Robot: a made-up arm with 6 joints. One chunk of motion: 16 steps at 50 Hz.
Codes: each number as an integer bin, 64 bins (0 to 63) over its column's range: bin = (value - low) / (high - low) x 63, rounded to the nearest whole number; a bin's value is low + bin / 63 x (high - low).
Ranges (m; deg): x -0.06..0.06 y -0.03..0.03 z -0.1..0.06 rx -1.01..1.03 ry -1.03..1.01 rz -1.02..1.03
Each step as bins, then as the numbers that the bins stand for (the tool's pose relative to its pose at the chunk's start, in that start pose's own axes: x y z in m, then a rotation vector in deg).
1 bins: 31 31 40 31 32 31
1 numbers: -0.0010 -0.0005 0.0016 -0.01 0.01 -0.01
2 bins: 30 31 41 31 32 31
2 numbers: -0.0029 -0.0005 0.0041 -0.01 0.01 -0.01
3 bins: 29 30 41 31 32 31
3 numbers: -0.0048 -0.0014 0.0041 -0.01 0.01 -0.01
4 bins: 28 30 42 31 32 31
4 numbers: -0.0067 -0.0014 0.0067 -0.01 0.01 -0.01
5 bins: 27 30 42 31 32 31
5 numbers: -0.0086 -0.0014 0.0067 -0.01 0.01 -0.01
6 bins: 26 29 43 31 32 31
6 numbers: -0.0105 -0.0024 0.0092 -0.01 0.01 -0.01
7 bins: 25 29 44 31 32 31
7 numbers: -0.0124 -0.0024 0.0117 -0.01 0.01 -0.01
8 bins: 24 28 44 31 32 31
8 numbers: -0.0143 -0.0033 0.0117 -0.01 0.01 -0.01
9 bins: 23 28 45 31 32 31
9 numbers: -0.0162 -0.0033 0.0143 -0.01 0.01 -0.01
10 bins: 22 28 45 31 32 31
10 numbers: -0.0181 -0.0033 0.0143 -0.01 0.01 -0.01
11 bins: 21 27 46 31 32 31
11 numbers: -0.0200 -0.0043 0.0168 -0.01 0.01 -0.01
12 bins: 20 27 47 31 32 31
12 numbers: -0.0219 -0.0043 0.0194 -0.01 0.01 -0.01
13 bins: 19 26 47 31 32 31
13 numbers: -0.0238 -0.0052 0.0194 -0.01 0.01 -0.01
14 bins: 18 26 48 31 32 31
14 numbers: -0.0257 -0.0052 0.0219 -0.01 0.01 -0.01
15 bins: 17 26 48 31 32 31
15 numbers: -0.0276 -0.0052 0.0219 -0.01 0.01 -0.01
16 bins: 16 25 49 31 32 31
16 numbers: -0.0295 -0.0062 0.0244 -0.01 0.01 -0.01
